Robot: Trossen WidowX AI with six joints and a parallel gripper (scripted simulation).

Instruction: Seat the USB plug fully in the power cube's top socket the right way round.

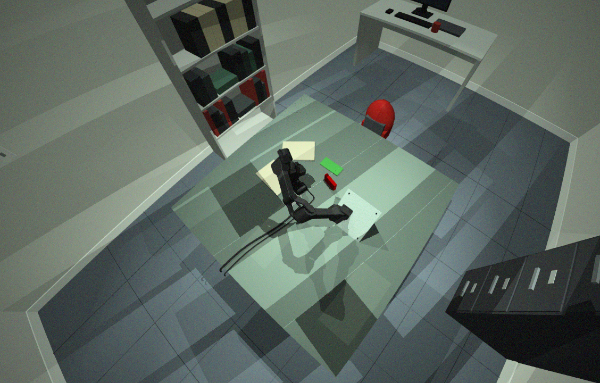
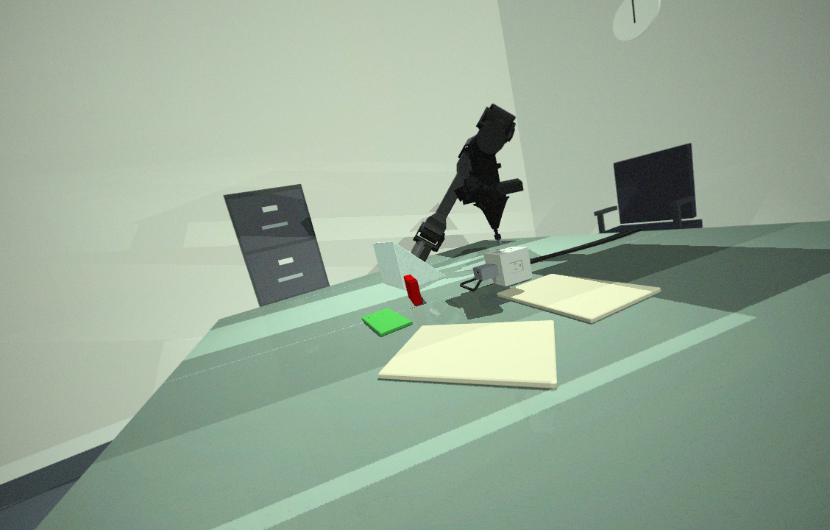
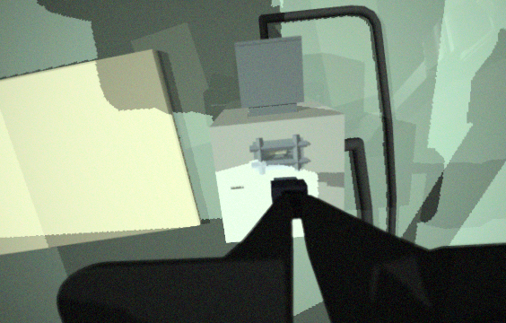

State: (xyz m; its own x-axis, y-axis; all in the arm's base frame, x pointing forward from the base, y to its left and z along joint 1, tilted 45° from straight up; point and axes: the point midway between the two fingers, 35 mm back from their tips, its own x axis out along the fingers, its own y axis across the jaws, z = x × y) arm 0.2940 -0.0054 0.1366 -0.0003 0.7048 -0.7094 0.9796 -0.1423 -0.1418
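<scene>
My gripper tip is 20 mm above the dark USB plug. Round my gripper tip: green tile 310 mm to the right, 130 mm below, 30 mm behind; then red block 200 mm to the right, 100 mm below, 100 mm behind; then grey-framed USB socket 60 mm below.
</scene>
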